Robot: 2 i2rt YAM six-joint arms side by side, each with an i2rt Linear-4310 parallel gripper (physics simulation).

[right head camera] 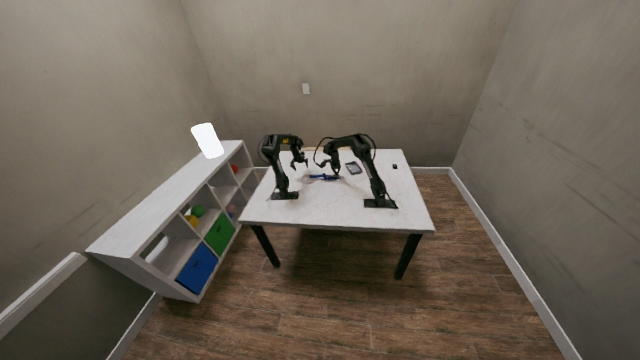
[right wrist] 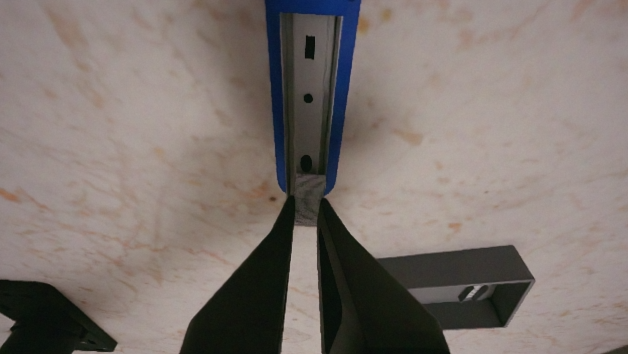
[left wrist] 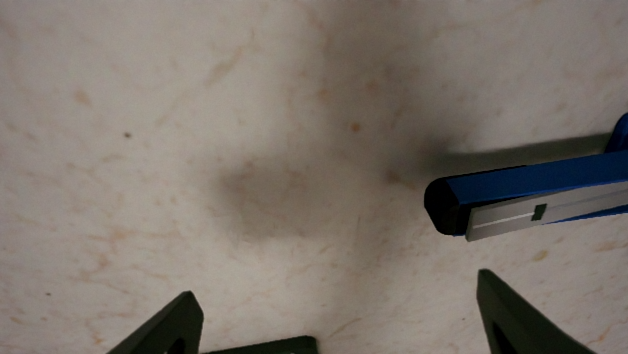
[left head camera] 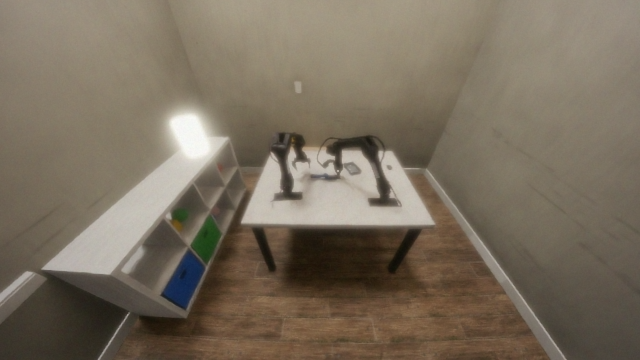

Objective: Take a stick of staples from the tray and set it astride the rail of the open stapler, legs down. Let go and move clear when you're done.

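Places are measured from the left arm's base along level axes (x ahead, y up, z right), in metres.
Pixels of known places: left gripper, fingertip midpoint: (right head camera: 302, 169) (left wrist: 329, 292) (left head camera: 303, 169); right gripper, fingertip midpoint: (right head camera: 337, 174) (right wrist: 306, 205) (left head camera: 338, 174); left arm's base at its link origin: (right head camera: 285, 196) (left head camera: 288, 196); right arm's base at its link origin: (right head camera: 379, 204) (right wrist: 60, 318) (left head camera: 382, 202).
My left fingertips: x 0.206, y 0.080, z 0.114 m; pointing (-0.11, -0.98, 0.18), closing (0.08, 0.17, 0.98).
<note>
Ahead of a thing's pixels: the offset from my left fingertips to its middle. "spot": to the spot under its first point. Level surfaces: height alone.
The open blue stapler (left head camera: 325, 176) (right head camera: 324, 176) (left wrist: 540, 181) lies on the table. In the right wrist view the stapler @[spot: dx -0.037, dy -0.073, dz +0.229 m] (right wrist: 274, 100) shows its metal rail @[dx -0.021, dy -0.055, dz +0.235 m] (right wrist: 309, 125) from above. My right gripper (right wrist: 306, 205) (left head camera: 338, 172) (right head camera: 336, 173) is shut on a short grey stick of staples @[dx -0.019, dy -0.046, dz +0.264 m] (right wrist: 307, 192), held over the near end of the rail and in line with it. Whether its legs touch the rail is hidden. My left gripper (left wrist: 329, 292) (left head camera: 301, 162) (right head camera: 300, 162) is open, left of the stapler. The grey tray @[dx +0.086, dy -0.066, dz +0.409 m] (right wrist: 455, 268) (left head camera: 352, 168) (right head camera: 354, 167) holds another staple stick @[dx +0.139, dy -0.074, dz +0.414 m] (right wrist: 473, 292).
The white table @[dy -0.080 m] (left head camera: 330, 212) (right head camera: 330, 215) carries both arm bases. A small black object @[dx +0.087, dy -0.072, dz +0.742 m] (left head camera: 389, 167) (right head camera: 395, 166) lies at its right side. A dark base plate (right wrist: 65, 315) shows at the lower left of the right wrist view. A white shelf unit (left head camera: 115, 225) (right head camera: 150, 215) stands left of the table.
</note>
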